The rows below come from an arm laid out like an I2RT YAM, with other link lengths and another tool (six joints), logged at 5 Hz.
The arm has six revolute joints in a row. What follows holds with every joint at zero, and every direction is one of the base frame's.
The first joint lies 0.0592 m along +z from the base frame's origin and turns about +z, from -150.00 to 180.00 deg.
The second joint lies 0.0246 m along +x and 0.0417 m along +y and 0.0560 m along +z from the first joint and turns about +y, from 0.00 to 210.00 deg.
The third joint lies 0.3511 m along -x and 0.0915 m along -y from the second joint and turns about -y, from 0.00 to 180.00 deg.
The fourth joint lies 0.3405 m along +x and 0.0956 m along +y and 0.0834 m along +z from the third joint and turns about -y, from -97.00 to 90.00 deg.
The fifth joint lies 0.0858 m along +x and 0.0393 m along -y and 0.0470 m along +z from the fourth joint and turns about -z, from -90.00 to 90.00 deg.
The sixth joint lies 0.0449 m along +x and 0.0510 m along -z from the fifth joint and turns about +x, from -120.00 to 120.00 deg.
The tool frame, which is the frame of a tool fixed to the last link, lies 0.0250 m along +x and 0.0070 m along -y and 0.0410 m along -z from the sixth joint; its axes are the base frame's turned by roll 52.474, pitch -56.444 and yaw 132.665 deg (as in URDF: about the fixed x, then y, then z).
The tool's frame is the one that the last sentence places.
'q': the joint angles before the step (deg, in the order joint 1, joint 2, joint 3, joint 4, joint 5, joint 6). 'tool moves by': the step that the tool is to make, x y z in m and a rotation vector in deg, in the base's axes. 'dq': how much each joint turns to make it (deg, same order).
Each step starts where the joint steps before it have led.
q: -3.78 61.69 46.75 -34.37 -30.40 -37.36
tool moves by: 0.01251 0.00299 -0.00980 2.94 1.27 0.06
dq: 0.00 2.82 0.02 2.45 -2.21 2.12
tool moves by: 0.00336 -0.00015 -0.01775 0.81 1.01 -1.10
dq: -0.09 1.23 -2.12 3.09 0.09 1.49
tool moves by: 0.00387 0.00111 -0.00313 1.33 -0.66 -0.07
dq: -0.09 0.44 -0.53 2.11 -1.05 1.05
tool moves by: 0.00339 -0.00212 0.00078 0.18 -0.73 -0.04
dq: -0.43 0.35 0.18 0.79 -0.44 -0.17
